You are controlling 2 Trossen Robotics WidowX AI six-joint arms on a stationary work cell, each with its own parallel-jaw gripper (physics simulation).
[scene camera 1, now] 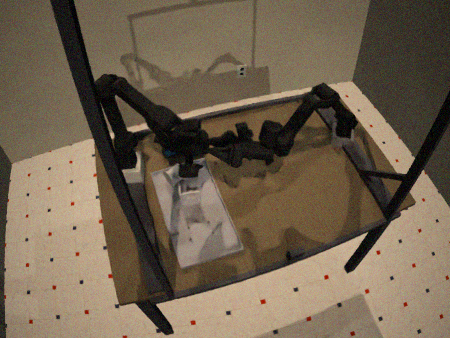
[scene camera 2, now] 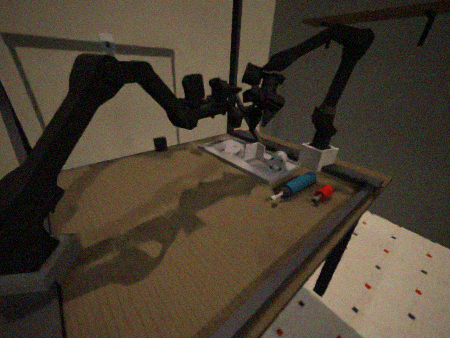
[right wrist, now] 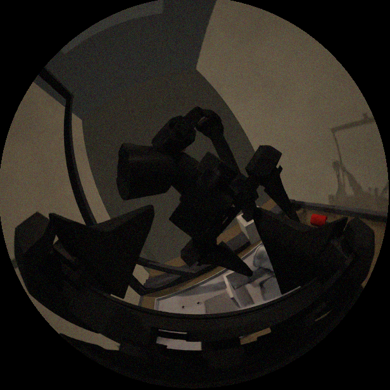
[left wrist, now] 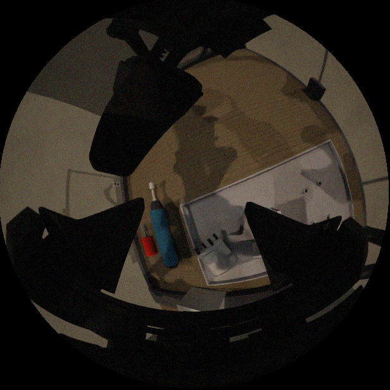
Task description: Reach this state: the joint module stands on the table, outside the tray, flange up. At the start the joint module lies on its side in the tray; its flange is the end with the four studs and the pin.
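Seen in the pictures: left gripper, fingertip midpoint: [scene camera 1: 202,153] [scene camera 2: 256,129]; right gripper, fingertip midpoint: [scene camera 1: 205,145] [scene camera 2: 247,97]; left arm's base at its link origin: [scene camera 1: 128,162] [scene camera 2: 319,146]; right arm's base at its link origin: [scene camera 1: 343,132] [scene camera 2: 29,256].
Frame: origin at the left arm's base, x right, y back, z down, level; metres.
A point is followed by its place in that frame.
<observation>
The grey-white joint module [scene camera 2: 278,160] @[x 0.025, y -0.193, z 0.039 m] [left wrist: 219,259] [right wrist: 261,257] lies on its side in the tray [scene camera 1: 192,252] @[x 0.352, y -0.219, z 0.081 m] [scene camera 2: 250,171] @[x 0.040, y -0.310, z 0.068 m] [left wrist: 215,212] [right wrist: 175,303], near one end. Its dark studs point toward the tray's short end wall in the left wrist view. In scene camera 1 the left arm largely hides it. My left gripper [scene camera 2: 260,127] @[x 0.066, y -0.286, z -0.082 m] [left wrist: 196,205] is open and empty, fingers down, above the tray and the module, apart from it. My right gripper [scene camera 2: 239,106] [right wrist: 205,211] is open and empty, raised close beside the left gripper and pointing toward it.
A white bracket [scene camera 1: 190,187] [scene camera 2: 255,151] @[x 0.154, y -0.206, z 0.050 m] stands in the tray beside the module; small pegs [left wrist: 306,190] are farther along. A blue-handled tool [scene camera 2: 300,185] @[x -0.127, y -0.233, z 0.053 m] [left wrist: 162,235] and a red-handled one [scene camera 2: 325,191] @[x -0.186, y -0.189, z 0.052 m] [left wrist: 149,246] [right wrist: 318,220] lie outside the tray. A black block [scene camera 2: 160,143] @[x 0.405, y -0.555, z 0.051 m] [left wrist: 315,89] is at the table edge.
</observation>
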